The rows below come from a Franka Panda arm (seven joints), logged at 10 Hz.
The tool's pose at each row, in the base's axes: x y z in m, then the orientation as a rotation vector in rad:
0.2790, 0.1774, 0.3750, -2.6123, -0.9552, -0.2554
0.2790, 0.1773, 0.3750, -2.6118, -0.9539, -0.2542
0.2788, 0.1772, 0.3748, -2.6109, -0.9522, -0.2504
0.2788, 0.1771, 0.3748, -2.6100, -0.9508, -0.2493
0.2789, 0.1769, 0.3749, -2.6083, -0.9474, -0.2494
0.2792, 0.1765, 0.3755, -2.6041, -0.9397, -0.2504
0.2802, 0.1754, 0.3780, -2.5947, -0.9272, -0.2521
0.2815, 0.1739, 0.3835, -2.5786, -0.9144, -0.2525
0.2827, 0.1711, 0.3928, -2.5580, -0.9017, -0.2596
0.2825, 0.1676, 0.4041, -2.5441, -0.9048, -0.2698
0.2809, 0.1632, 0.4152, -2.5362, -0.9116, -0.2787
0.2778, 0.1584, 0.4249, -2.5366, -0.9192, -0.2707
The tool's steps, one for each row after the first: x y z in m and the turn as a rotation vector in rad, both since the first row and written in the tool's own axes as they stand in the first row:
-0.0001, 0.0001, 0.0000, 0.0011, -0.0003, 0.0010
-0.0003, 0.0001, 0.0001, 0.0035, -0.0020, 0.0025
-0.0004, 0.0001, 0.0001, 0.0049, -0.0020, 0.0034
-0.0004, 0.0003, -0.0001, 0.0071, -0.0006, 0.0054
-0.0002, 0.0006, -0.0008, 0.0122, 0.0032, 0.0098
0.0006, 0.0014, -0.0035, 0.0227, 0.0103, 0.0166
0.0022, 0.0019, -0.0091, 0.0396, 0.0190, 0.0227
0.0041, 0.0023, -0.0187, 0.0584, 0.0335, 0.0272
0.0051, 0.0017, -0.0304, 0.0668, 0.0441, 0.0215
0.0044, 0.0010, -0.0424, 0.0695, 0.0509, 0.0143
0.0020, -0.0001, -0.0534, 0.0702, 0.0440, 0.0101

